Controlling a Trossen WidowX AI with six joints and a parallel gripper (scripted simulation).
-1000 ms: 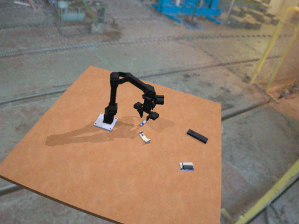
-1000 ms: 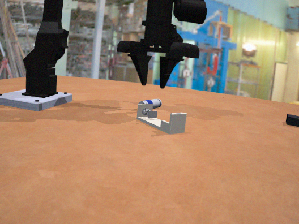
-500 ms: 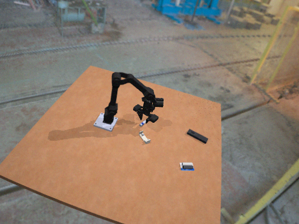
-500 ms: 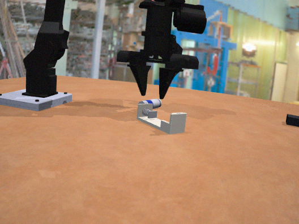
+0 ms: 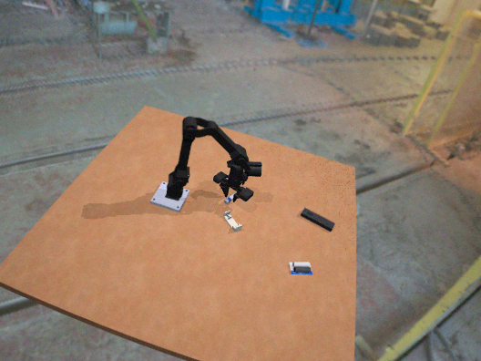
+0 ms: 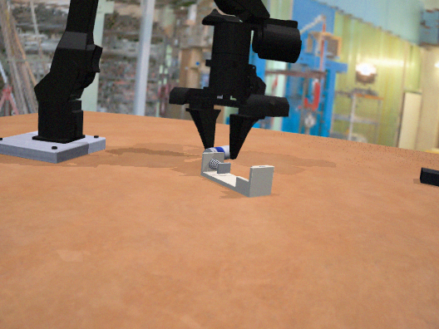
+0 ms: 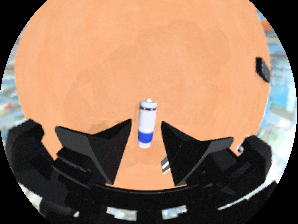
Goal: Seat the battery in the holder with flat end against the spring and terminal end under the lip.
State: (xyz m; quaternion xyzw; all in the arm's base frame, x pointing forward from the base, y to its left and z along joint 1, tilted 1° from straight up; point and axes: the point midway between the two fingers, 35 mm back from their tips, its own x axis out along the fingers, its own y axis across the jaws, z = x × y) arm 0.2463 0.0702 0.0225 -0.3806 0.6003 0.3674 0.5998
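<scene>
Right now my gripper tip is right at the battery. From my gripper tip the other things lie so: black bar (420 mm ahead, 10 mm to the left, 10 mm above).
</scene>
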